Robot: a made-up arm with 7 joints.
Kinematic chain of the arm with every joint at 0, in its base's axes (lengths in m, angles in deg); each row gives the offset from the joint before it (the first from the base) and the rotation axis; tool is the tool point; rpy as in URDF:
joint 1: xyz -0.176 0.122 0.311 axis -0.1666 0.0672 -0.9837
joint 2: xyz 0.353 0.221 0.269 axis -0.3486 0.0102 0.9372
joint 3: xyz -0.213 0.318 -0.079 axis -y
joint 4: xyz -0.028 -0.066 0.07 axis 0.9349 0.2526 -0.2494
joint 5: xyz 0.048 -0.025 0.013 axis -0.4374 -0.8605 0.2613
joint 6: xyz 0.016 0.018 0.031 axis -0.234 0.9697 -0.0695
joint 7: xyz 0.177 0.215 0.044 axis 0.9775 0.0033 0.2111
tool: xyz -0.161 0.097 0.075 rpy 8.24 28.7 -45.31
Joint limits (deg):
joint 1: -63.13..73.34
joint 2: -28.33..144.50
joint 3: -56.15..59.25
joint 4: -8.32..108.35
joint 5: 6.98..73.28
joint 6: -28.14..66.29
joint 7: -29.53..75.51
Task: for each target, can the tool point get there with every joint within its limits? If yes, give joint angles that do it. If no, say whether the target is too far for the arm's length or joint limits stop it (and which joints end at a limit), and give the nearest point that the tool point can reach.
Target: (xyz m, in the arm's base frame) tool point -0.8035 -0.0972 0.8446
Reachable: no: joint limits stop it (at a limit: joint 1, joint 5, joint 6, joint 7) | nearest point -0.6895 0.0392 0.7406 | short by 0.206 m
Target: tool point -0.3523 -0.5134 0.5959
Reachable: no: joint limits stop it (at a limit: joint 2, joint 4, joint 5, joint 6) | nearest point -0.3096 -0.4016 0.6055 | short by 0.120 m
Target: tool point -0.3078 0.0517 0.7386
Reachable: yes | joints 40.71 126.91 11.15 46.46 49.03 10.46 -17.18
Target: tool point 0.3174 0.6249 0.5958
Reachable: yes | joints 33.31 28.30 -44.16 33.03 23.89 -19.30 1.84
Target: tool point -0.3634 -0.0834 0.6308
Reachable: yes | joints 20.08 108.23 43.21 46.16 66.84 -17.83 -18.67
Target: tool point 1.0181 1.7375 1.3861
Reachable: no: too far | nearest point 0.3742 0.8775 0.7746 | short by 1.236 m
